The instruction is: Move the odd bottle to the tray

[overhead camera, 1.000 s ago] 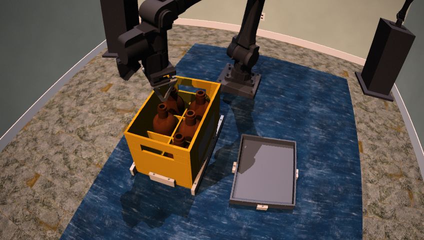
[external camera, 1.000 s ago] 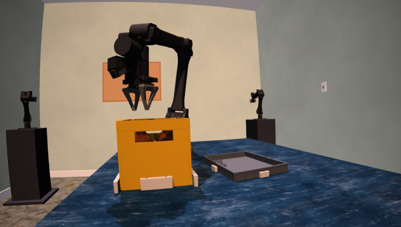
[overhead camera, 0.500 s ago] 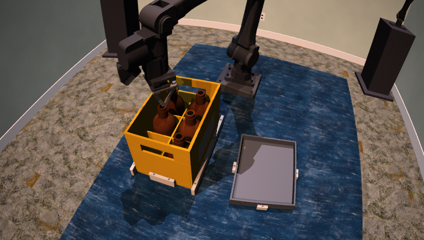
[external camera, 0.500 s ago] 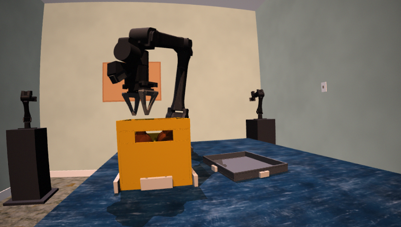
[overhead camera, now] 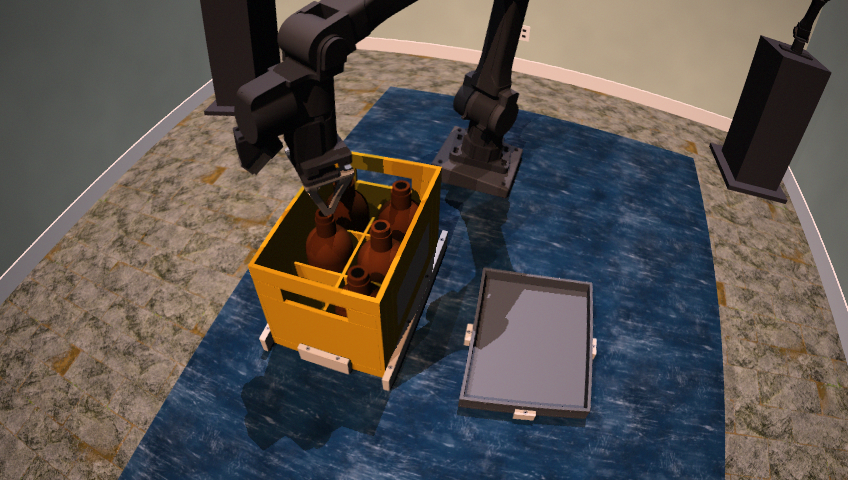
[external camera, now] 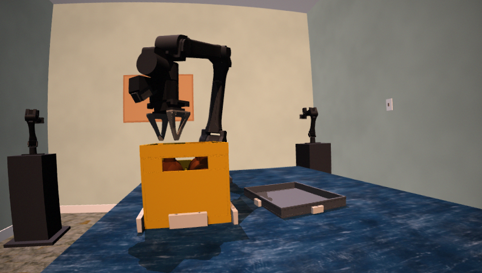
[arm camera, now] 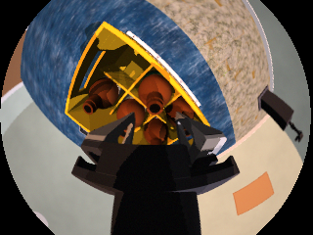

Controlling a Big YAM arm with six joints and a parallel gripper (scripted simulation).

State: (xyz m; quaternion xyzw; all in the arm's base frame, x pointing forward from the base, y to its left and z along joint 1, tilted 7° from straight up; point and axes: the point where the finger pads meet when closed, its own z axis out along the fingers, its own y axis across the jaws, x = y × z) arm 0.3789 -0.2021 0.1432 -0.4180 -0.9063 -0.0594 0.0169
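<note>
Now: the orange crate 40 mm to the left of my hand and 110 mm below it. From my hand the other things lie so: dark grey tray (50 mm ahead, 320 mm to the left, 180 mm below).
</note>
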